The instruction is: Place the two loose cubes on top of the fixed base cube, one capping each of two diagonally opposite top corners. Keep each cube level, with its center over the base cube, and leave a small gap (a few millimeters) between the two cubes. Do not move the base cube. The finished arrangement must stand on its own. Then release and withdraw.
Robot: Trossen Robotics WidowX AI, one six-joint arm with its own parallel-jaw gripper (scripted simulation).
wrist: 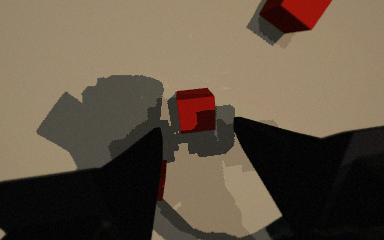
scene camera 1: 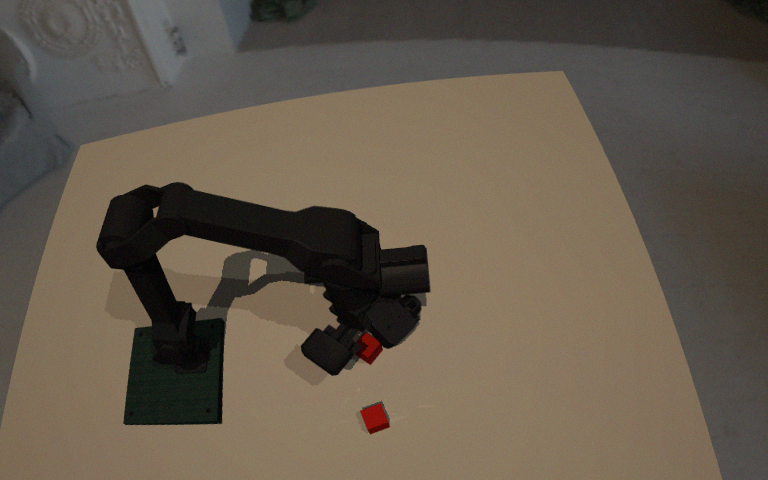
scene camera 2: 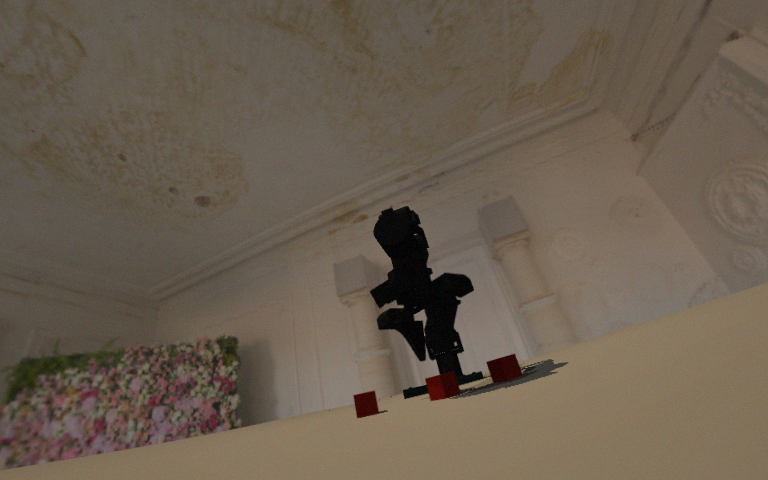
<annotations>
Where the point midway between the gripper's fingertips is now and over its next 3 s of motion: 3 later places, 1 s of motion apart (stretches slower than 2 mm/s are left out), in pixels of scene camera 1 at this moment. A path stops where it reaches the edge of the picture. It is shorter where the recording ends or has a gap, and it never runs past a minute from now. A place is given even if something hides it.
My gripper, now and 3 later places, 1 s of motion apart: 366,336; 368,347; 364,331; 352,300
</annotations>
